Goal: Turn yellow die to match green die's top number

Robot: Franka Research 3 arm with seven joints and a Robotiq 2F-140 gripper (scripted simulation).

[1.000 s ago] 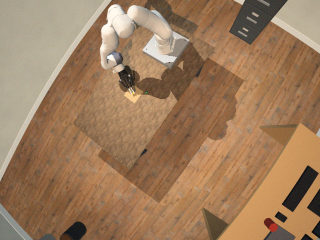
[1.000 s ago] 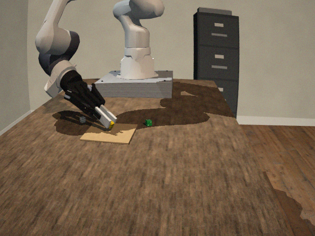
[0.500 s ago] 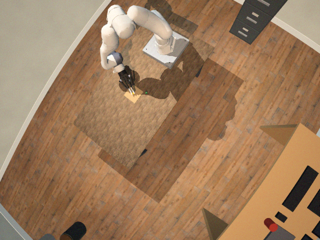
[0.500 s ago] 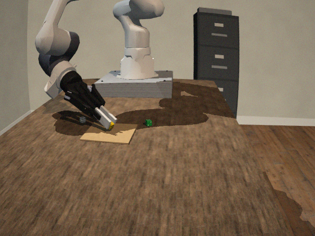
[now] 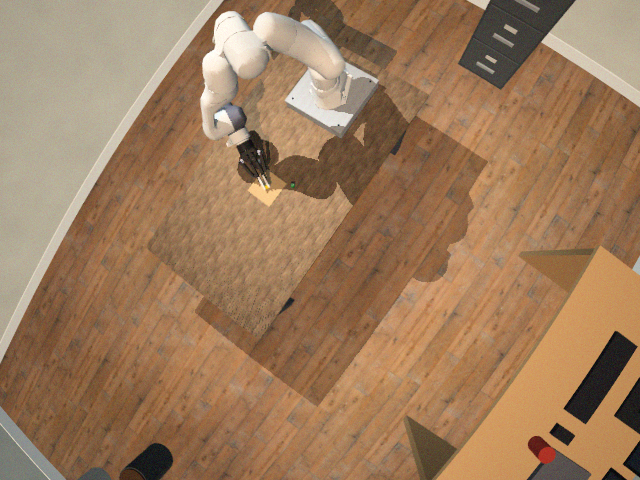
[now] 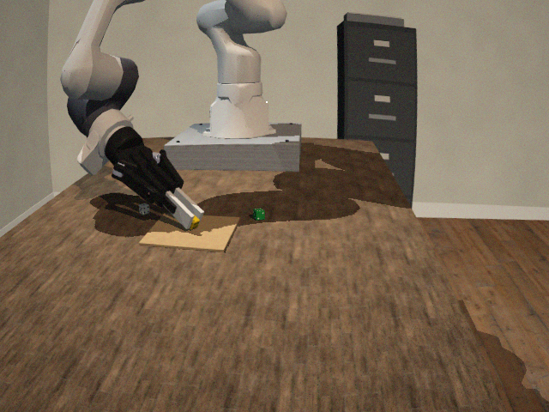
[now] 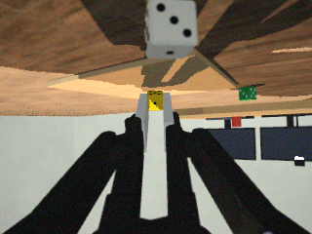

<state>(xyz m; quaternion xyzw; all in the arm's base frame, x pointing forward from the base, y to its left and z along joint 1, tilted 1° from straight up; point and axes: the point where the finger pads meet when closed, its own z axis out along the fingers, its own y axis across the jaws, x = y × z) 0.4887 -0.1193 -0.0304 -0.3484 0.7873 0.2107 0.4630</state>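
My hand is 10 mm short of the yellow die, 20 mm to the right of it and 20 mm above it. From my hand the other things lie so: white die: 90 mm behind, 80 mm to the right, 30 mm below; then tan mat: 10 mm ahead, 10 mm to the left, 40 mm below; then green die: 40 mm behind, 130 mm to the left, 30 mm below.
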